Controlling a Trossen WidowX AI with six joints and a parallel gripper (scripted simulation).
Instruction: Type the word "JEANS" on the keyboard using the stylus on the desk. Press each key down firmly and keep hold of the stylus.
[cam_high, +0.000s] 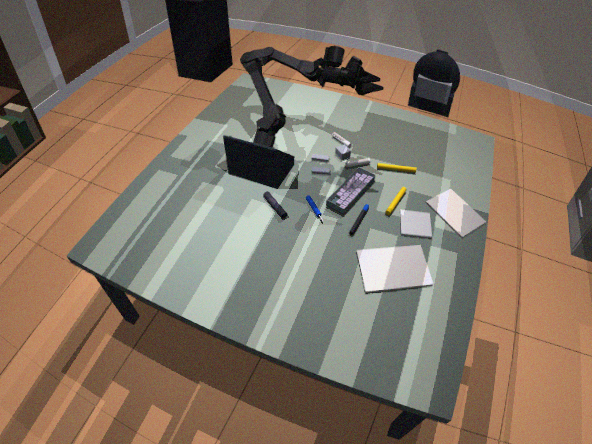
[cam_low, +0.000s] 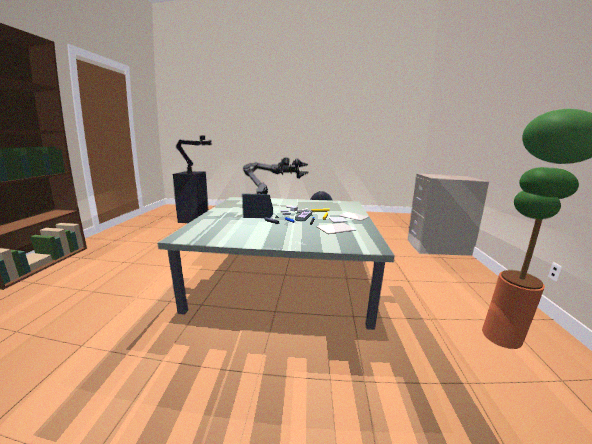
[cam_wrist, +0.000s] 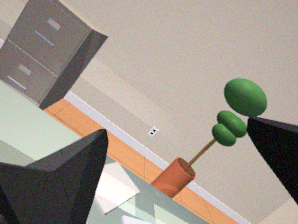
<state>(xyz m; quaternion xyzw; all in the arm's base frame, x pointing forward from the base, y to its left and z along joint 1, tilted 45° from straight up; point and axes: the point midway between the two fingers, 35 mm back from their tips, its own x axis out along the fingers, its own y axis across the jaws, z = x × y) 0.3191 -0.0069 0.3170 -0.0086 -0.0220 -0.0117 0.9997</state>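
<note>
The blue stylus is 34 cm to the right of my gripper tip, 34 cm below it and 8 cm behind it. Round my gripper tip: blue-capped black pen (34 cm below, 29 cm to the right, 6 cm ahead); then grey stylus tip (37 cm to the right, 34 cm below, 6 cm behind).
</note>
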